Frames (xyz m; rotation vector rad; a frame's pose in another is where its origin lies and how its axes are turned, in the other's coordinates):
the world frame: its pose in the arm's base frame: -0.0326 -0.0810 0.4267 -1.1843 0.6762 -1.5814
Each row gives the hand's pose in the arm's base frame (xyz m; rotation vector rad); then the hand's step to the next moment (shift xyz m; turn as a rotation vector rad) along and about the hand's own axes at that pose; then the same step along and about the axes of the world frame.
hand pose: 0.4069 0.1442 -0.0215 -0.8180 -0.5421 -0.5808
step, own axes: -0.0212 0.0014 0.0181 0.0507 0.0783 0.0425
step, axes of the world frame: -0.0206 -0.0105 -0.0157 -0.0541 -0.0056 0.0869
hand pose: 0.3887 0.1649 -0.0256 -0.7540 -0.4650 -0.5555
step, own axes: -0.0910 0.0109 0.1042 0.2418 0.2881 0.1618
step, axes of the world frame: -0.0992 -0.0770 -0.0590 -0.1751 -0.0311 0.3688
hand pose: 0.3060 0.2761 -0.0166 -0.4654 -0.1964 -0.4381
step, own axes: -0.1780 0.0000 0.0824 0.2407 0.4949 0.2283
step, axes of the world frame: -0.0861 -0.1176 -0.1313 -0.3690 -0.0453 0.4656
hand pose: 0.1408 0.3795 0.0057 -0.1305 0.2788 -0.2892
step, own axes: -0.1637 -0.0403 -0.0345 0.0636 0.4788 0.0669
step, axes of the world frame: 0.0007 -0.0812 -0.1517 -0.4265 -0.0437 0.2324
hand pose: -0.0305 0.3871 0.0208 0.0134 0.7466 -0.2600
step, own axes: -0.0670 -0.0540 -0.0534 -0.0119 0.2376 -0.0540
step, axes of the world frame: 0.0342 -0.0349 -0.0887 -0.2407 -0.0323 0.0229
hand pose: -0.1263 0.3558 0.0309 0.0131 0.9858 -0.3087
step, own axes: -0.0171 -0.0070 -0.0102 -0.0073 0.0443 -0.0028
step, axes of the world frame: 0.0044 -0.0149 -0.0142 -0.0421 -0.0119 0.0104
